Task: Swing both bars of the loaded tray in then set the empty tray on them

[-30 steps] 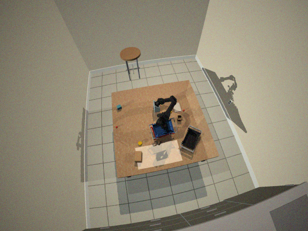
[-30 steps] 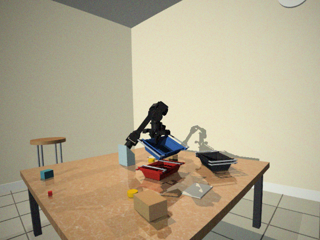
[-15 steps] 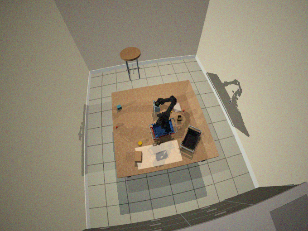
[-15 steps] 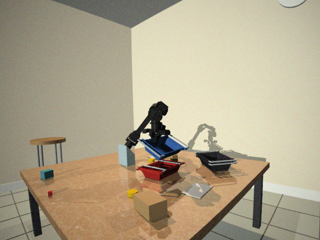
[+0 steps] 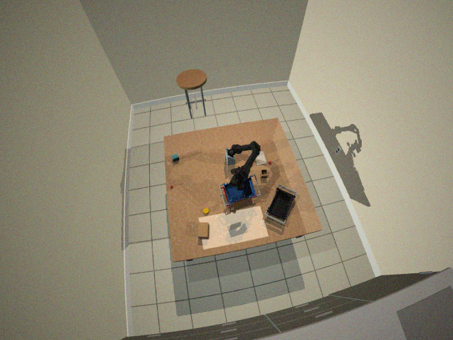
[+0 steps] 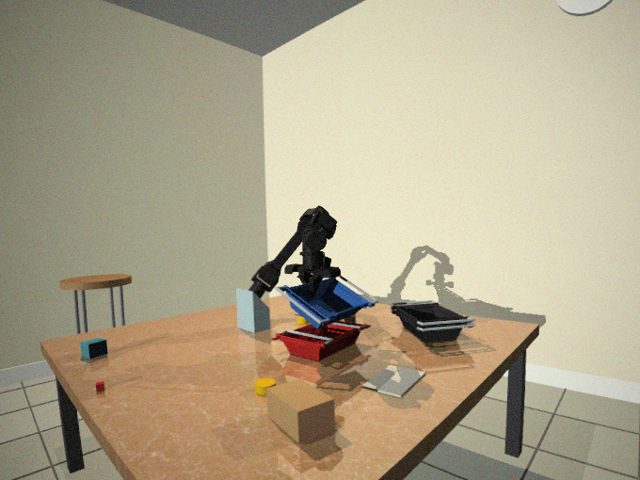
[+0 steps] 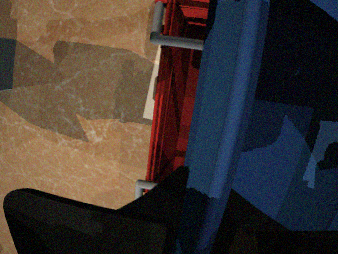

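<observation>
Now: gripper tip 70 mm short of the blue tray and 20 mm to the right of it. The rest, counted from my gripper tip: teal block: 390 mm behind, 580 mm to the right, 140 mm below; small red cube: 80 mm behind, 600 mm to the right, 150 mm below; tan box: 350 mm ahead, 310 mm to the right, 130 mm below.
</observation>
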